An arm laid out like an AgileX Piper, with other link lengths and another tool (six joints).
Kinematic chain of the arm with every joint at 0, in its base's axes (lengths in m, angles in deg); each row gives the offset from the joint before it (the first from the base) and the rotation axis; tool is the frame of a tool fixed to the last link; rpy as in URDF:
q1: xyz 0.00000 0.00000 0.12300 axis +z
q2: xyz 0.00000 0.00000 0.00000 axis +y
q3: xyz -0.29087 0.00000 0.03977 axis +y
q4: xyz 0.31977 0.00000 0.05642 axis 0.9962 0 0.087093
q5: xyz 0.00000 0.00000 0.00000 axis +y
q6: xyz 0.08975 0.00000 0.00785 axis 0.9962 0 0.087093
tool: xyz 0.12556 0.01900 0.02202 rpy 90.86 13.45 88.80
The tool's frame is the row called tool.
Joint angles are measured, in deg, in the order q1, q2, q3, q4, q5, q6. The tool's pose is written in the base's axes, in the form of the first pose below.
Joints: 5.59, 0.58, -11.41, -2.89, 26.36, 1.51
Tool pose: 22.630, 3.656, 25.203, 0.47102, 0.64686, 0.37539, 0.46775
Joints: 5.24, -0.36, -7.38, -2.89, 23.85, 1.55
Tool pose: 23.125, 3.605, 22.854, 0.47405, 0.64841, 0.37177, 0.46543
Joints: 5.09, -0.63, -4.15, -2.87, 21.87, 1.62
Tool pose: 23.522, 3.616, 20.740, 0.47750, 0.65219, 0.36732, 0.46013
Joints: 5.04, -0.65, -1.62, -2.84, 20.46, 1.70
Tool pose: 23.781, 3.645, 18.938, 0.48098, 0.65662, 0.36273, 0.45380
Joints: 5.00, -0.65, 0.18, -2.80, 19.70, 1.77
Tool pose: 23.907, 3.656, 17.553, 0.48440, 0.66063, 0.35834, 0.44779
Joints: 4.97, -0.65, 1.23, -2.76, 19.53, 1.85
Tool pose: 23.943, 3.653, 16.643, 0.48753, 0.66378, 0.35466, 0.44263
